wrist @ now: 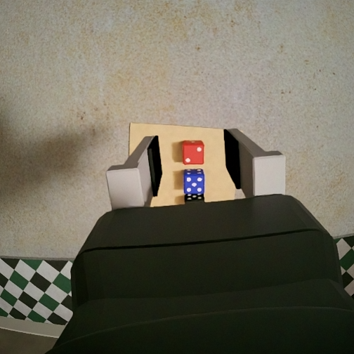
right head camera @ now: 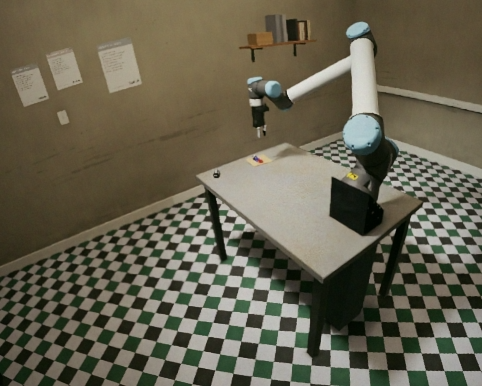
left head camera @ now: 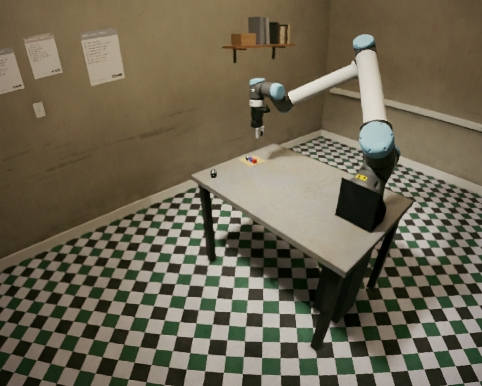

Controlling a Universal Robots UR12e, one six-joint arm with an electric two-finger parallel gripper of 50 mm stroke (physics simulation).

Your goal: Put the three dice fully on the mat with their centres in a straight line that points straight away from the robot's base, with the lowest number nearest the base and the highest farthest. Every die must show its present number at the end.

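Places are measured from the arm's base along level axes (x right, y back, z down), in centimetres.
Where they show: gripper, fingertip midpoint: (right head camera: 262, 136) (left head camera: 259, 136); arm's base at its link origin: (right head camera: 357, 192) (left head camera: 364, 192).
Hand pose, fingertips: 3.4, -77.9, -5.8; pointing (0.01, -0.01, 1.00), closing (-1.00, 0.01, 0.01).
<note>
Each offset is from my fingertips to the top centre of the thing, as dx, dy, dz. Level surfaces: height alone.
The red die {-0.2, -4.6, +17.7} (left head camera: 254, 161) (right head camera: 260, 161) (wrist: 193, 153) lies on the yellow mat (left head camera: 244, 161) (right head camera: 266, 159) (wrist: 141, 135), nearest the base of the three, and shows two. The blue die {+0.0, -8.3, +17.7} (left head camera: 251, 159) (wrist: 194, 182) is in the middle on the mat and shows five. The black die {+0.0, -11.6, +17.7} (left head camera: 247, 158) (wrist: 194, 197) is farthest from the base; in the wrist view the gripper body hides most of it, so its top number cannot be read. The dice form a nearly straight row, with gaps between red and blue. My gripper (left head camera: 259, 133) (right head camera: 261, 132) (wrist: 192, 151) is open and empty, well above the mat.
A small dark, shiny object {-31.0, -10.0, +17.2} (left head camera: 213, 173) (right head camera: 216, 174) stands near the far left corner of the table {dz +20.6} (left head camera: 295, 200) (right head camera: 290, 200). A black box-like panel (left head camera: 357, 202) (right head camera: 352, 205) stands beside the robot's base. A wall shelf (left head camera: 257, 46) (right head camera: 277, 44) with books is behind the arm.
</note>
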